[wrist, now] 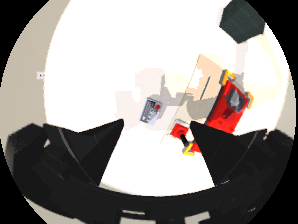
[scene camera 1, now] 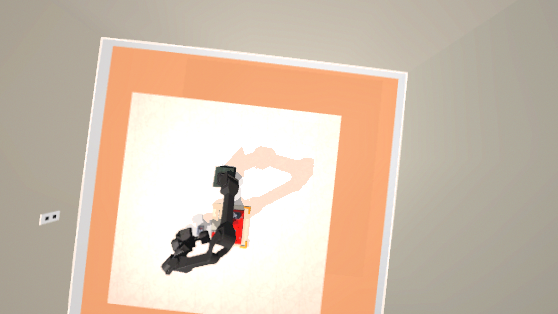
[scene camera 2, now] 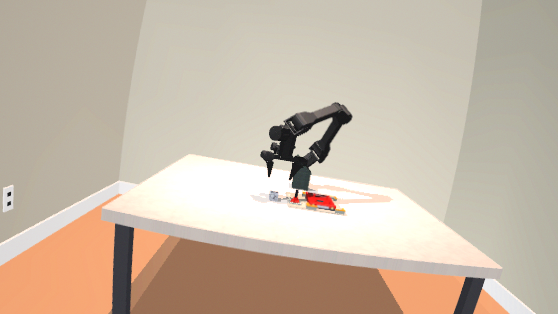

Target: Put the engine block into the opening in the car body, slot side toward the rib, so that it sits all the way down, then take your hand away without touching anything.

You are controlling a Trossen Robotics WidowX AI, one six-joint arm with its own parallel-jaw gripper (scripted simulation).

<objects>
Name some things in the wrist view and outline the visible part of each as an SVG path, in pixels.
My gripper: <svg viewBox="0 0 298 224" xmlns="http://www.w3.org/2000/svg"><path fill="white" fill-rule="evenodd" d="M4 156L24 198L51 213L72 220L76 217L82 224L120 224L120 218L186 224L185 217L205 212L210 217L198 224L247 224L281 181L294 137L287 137L278 128L270 132L259 128L235 136L190 120L190 131L216 186L177 196L140 196L101 188L102 175L124 131L122 119L84 132L31 123L9 133Z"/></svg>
A red car body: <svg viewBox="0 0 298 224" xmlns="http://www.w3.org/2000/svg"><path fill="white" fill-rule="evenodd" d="M193 140L193 145L190 149L201 153L196 141ZM226 80L226 84L222 85L220 93L218 93L213 108L210 109L209 116L206 117L204 124L209 125L209 127L212 125L213 128L218 128L220 131L233 133L235 125L238 125L249 99L243 96L239 88L234 87L230 80Z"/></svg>
</objects>
